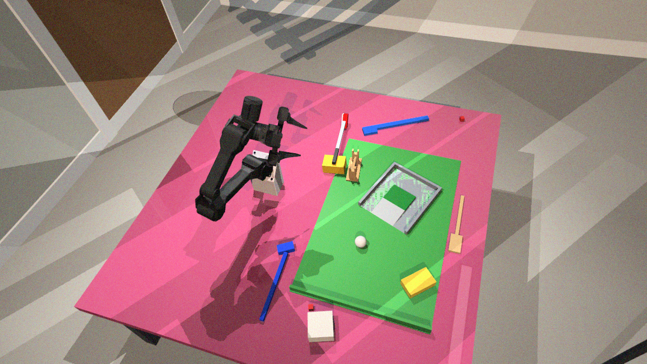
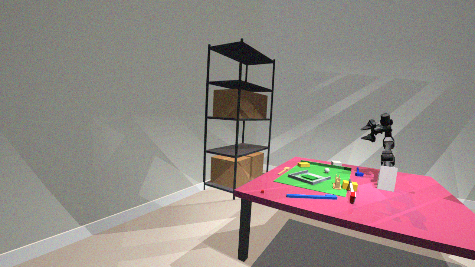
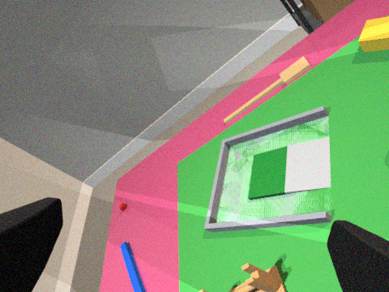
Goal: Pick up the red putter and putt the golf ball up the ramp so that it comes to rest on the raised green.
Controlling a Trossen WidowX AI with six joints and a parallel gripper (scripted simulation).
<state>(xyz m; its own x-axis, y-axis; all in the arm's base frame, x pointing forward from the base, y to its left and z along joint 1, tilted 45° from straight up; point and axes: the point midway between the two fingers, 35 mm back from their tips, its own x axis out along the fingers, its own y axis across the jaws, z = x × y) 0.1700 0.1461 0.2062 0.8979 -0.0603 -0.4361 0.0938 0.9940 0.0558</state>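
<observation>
My gripper tip is 1 cm short of the red putter, 33 cm to the right of it and 32 cm above it. From my gripper tip the other things lie so: wooden figure (11 cm ahead, 21 cm to the left, 33 cm below); white golf ball (23 cm ahead, 12 cm to the right, 34 cm below); green mat (28 cm ahead, 37 cm below).
</observation>
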